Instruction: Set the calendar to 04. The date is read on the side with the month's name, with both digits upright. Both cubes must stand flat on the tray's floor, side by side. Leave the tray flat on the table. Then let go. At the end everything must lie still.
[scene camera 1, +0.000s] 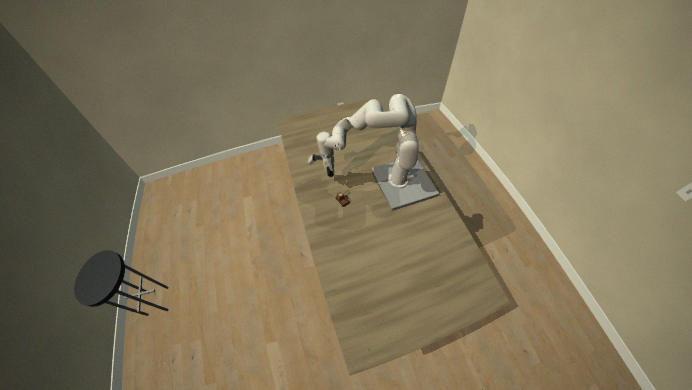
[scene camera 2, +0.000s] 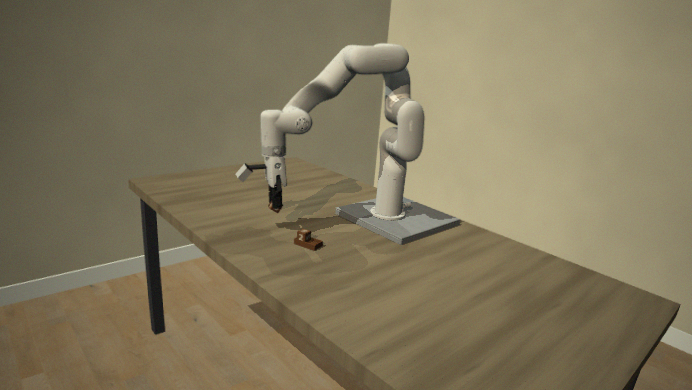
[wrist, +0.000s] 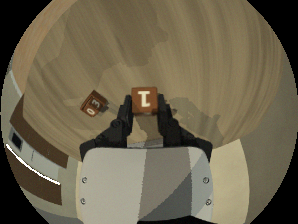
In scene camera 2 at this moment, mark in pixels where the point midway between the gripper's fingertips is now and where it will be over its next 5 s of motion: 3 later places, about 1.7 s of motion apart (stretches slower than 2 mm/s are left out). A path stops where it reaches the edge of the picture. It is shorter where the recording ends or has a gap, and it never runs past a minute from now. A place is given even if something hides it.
The gripper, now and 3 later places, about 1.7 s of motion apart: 275, 205; 275, 216; 275, 224; 274, 205
